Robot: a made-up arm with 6 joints. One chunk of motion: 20 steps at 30 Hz.
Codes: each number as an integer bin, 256 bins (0 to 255) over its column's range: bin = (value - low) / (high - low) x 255, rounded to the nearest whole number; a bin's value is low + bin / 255 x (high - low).
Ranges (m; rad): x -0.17..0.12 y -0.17..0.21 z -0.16..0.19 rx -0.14..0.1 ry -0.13..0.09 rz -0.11..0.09
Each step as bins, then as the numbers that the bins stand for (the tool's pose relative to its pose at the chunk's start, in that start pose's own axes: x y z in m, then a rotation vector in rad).
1 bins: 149 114 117 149 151 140
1 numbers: -0.0005 -0.0001 0.0006 0.0002 0.0003 -0.0002
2 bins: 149 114 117 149 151 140
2 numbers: -0.0005 -0.0001 0.0006 0.0002 0.0003 -0.0002
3 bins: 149 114 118 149 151 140
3 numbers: -0.0005 -0.0001 0.0020 0.0002 0.0003 -0.0002
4 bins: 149 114 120 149 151 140
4 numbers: -0.0005 -0.0001 0.0047 0.0002 0.0003 -0.0002
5 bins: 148 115 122 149 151 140
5 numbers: -0.0017 0.0014 0.0075 0.0002 0.0003 -0.0002
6 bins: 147 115 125 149 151 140
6 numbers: -0.0028 0.0014 0.0116 0.0002 0.0003 -0.0002
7 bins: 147 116 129 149 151 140
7 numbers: -0.0028 0.0029 0.0171 0.0002 0.0003 -0.0002
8 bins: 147 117 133 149 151 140
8 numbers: -0.0028 0.0044 0.0225 0.0002 0.0003 -0.0002
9 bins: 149 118 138 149 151 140
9 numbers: -0.0005 0.0058 0.0294 0.0002 0.0003 -0.0002
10 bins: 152 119 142 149 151 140
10 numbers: 0.0029 0.0073 0.0349 0.0002 0.0003 -0.0002
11 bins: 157 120 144 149 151 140
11 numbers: 0.0085 0.0088 0.0376 0.0002 0.0003 -0.0002
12 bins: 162 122 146 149 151 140
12 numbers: 0.0142 0.0118 0.0404 0.0002 0.0003 -0.0002
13 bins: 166 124 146 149 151 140
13 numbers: 0.0188 0.0148 0.0404 0.0002 0.0003 -0.0002
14 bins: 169 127 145 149 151 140
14 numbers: 0.0222 0.0193 0.0390 0.0002 0.0003 -0.0002
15 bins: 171 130 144 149 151 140
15 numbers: 0.0245 0.0237 0.0376 0.0002 0.0003 -0.0002
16 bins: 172 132 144 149 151 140
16 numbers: 0.0256 0.0267 0.0376 0.0002 0.0003 -0.0002
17 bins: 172 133 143 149 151 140
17 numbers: 0.0256 0.0282 0.0363 0.0002 0.0003 -0.0002
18 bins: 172 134 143 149 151 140
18 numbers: 0.0256 0.0297 0.0363 0.0002 0.0003 -0.0002
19 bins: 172 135 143 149 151 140
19 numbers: 0.0256 0.0312 0.0363 0.0002 0.0003 -0.0002
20 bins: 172 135 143 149 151 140
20 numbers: 0.0256 0.0312 0.0363 0.0002 0.0003 -0.0002
